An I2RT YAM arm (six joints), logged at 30 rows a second.
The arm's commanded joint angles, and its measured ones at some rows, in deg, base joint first. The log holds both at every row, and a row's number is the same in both.
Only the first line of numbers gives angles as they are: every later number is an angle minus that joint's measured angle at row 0.
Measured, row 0:
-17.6 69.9 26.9 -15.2 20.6 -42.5
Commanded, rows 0 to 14:
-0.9 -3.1 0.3 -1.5 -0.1 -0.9
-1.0 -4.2 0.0 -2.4 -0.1 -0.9
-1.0 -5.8 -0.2 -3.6 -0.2 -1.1
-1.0 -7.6 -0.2 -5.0 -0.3 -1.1
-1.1 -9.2 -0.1 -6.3 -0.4 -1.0
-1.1 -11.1 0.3 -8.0 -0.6 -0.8
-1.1 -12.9 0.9 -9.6 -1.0 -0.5
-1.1 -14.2 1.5 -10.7 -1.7 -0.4
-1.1 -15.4 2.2 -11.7 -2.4 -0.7
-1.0 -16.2 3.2 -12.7 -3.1 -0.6
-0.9 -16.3 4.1 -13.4 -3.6 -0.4
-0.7 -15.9 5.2 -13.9 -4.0 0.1
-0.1 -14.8 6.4 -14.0 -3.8 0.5
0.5 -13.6 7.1 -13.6 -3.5 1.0
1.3 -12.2 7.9 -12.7 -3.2 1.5
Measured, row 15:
0.0 -14.3 5.8 -11.7 -2.3 -0.3
